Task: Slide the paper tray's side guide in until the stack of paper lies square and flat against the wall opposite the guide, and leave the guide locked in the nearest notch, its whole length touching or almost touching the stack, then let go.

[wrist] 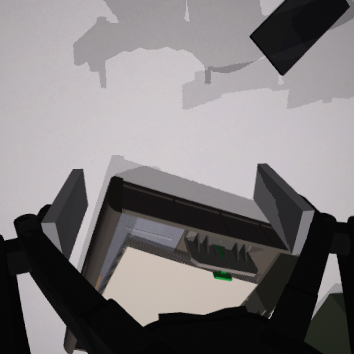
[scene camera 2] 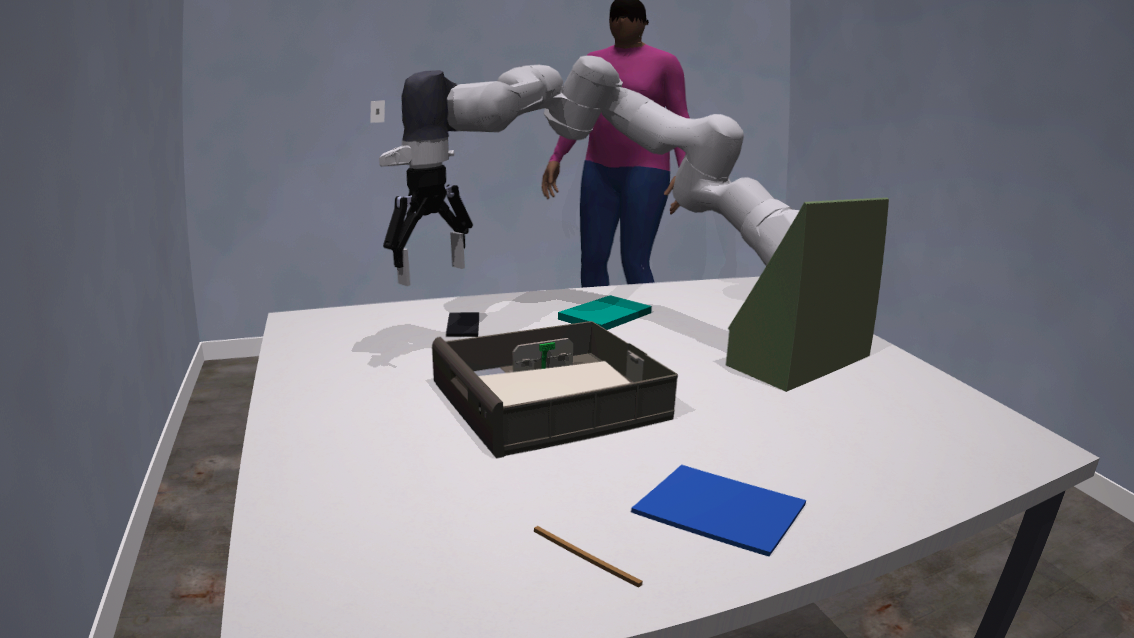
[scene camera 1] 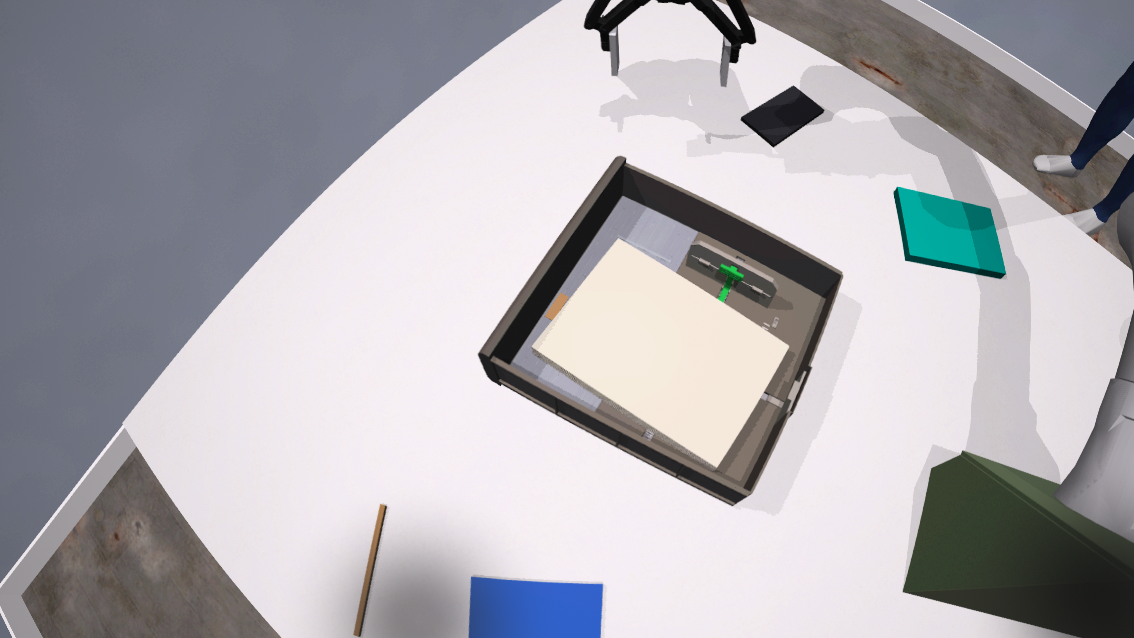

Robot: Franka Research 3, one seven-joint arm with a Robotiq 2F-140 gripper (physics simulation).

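Note:
The dark paper tray (scene camera 1: 816, 317) (scene camera 2: 586, 412) (wrist: 200, 216) stands on the table. The cream paper stack (scene camera 1: 662, 349) (scene camera 2: 555, 383) (wrist: 175, 287) lies in it, turned slightly askew to the walls, one corner near the wall opposite the guide. The grey side guide (scene camera 1: 761, 286) (scene camera 2: 521, 357) (wrist: 200, 255) with its green lever (scene camera 1: 731, 272) (scene camera 2: 546, 347) (wrist: 222, 276) stands upright between the stack and the far side wall. A gap shows between guide and stack in scene camera 1. My gripper (scene camera 1: 669, 69) (scene camera 2: 430, 260) (wrist: 172, 184) is open and empty, above the table behind the tray, apart from the guide.
A black slab (scene camera 1: 782, 115) (scene camera 2: 463, 323) (wrist: 300, 35) lies behind the tray. A teal block (scene camera 1: 949, 231) (scene camera 2: 605, 311) and a tall green holder (scene camera 1: 991, 531) (scene camera 2: 832, 293) stand to the arm's side. A blue sheet (scene camera 1: 536, 609) (scene camera 2: 720, 507) and a brown stick (scene camera 1: 370, 569) (scene camera 2: 587, 556) lie in front.

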